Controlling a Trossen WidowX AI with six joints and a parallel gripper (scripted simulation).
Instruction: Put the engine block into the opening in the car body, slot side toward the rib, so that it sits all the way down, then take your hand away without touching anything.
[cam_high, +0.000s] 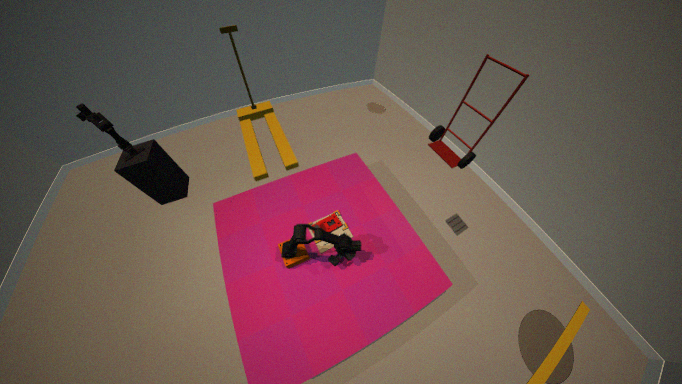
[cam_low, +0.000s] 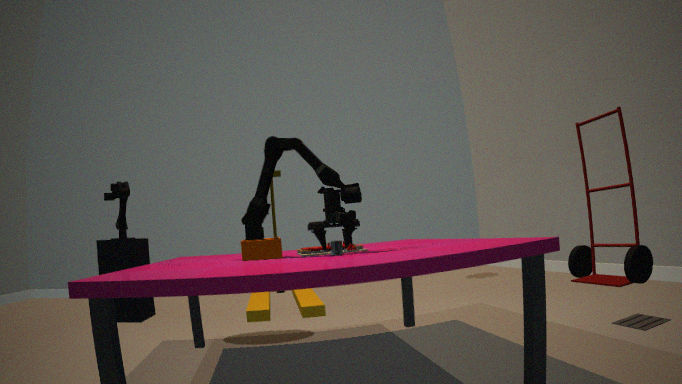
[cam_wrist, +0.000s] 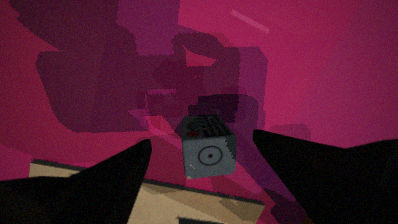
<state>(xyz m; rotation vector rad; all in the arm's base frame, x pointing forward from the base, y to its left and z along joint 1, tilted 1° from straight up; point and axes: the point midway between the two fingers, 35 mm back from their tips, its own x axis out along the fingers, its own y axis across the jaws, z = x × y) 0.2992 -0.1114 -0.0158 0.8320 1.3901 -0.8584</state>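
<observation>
Right now my gripper tip is 10 mm past the grey engine block.
</observation>
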